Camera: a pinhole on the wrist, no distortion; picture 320 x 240 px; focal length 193.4 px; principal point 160.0 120.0 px. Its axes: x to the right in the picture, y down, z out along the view. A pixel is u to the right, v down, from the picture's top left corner.
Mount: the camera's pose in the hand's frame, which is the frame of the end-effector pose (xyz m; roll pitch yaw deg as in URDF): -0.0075 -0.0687 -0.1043 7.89 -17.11 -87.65
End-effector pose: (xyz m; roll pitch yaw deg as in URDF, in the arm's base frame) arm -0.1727 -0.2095 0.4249 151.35 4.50 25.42
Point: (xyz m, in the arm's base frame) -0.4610 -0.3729 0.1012
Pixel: 245.6 8.0
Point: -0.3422 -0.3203 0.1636
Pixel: 234.7 51.3
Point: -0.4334 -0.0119 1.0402
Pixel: behind the camera
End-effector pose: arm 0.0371 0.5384 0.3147 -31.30 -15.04 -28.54
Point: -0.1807 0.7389 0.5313
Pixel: 219.9 39.8
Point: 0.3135 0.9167 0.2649
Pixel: outside the picture
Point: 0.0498 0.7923 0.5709
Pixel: 167.4 135.5
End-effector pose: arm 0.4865 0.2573 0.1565 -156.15 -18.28 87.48
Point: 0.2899 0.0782 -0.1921
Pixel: 207.0 25.6
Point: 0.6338 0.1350 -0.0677
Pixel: 21.7 41.6
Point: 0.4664 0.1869 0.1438
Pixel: 128.8 45.8
